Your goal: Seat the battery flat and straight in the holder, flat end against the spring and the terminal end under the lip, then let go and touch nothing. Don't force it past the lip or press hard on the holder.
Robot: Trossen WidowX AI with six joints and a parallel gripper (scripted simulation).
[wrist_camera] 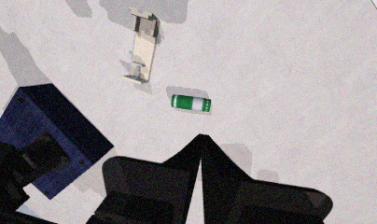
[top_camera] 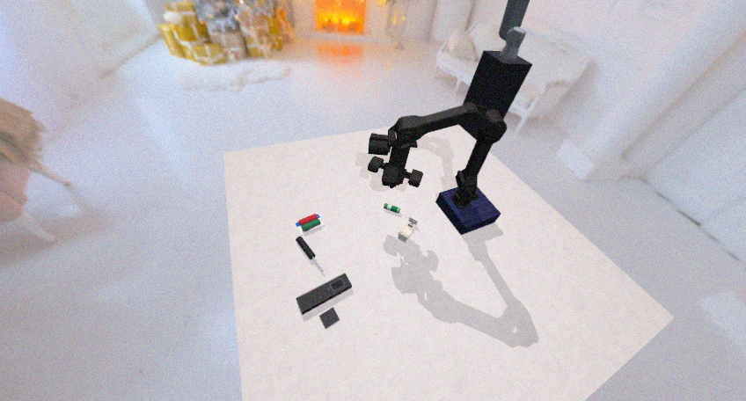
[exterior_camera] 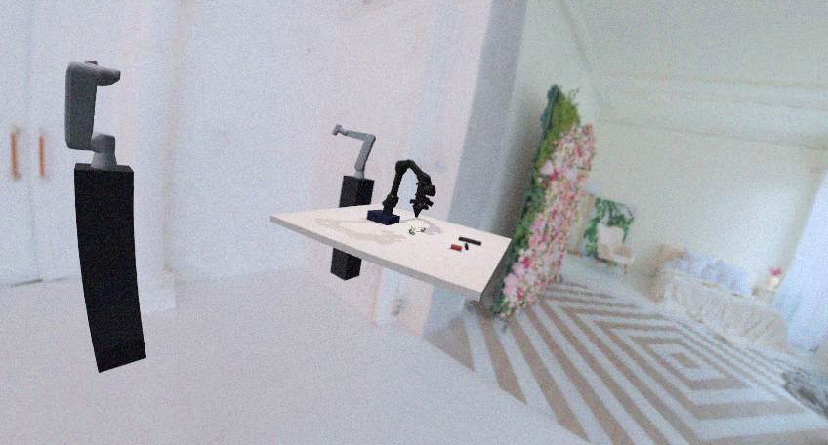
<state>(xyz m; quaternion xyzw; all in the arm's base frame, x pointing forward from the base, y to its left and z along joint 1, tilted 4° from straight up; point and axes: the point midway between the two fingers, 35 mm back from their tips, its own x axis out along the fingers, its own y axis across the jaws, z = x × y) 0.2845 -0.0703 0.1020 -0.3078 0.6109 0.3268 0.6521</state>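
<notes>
The battery is 20 mm behind my gripper tip, 10 mm to the left of it and 110 mm below it. Round my gripper tip: black screwdriver: 310 mm ahead, 160 mm to the left, 110 mm below; small black square: 290 mm ahead, 360 mm to the left, 120 mm below; dark remote: 290 mm ahead, 290 mm to the left, 100 mm below.
</notes>
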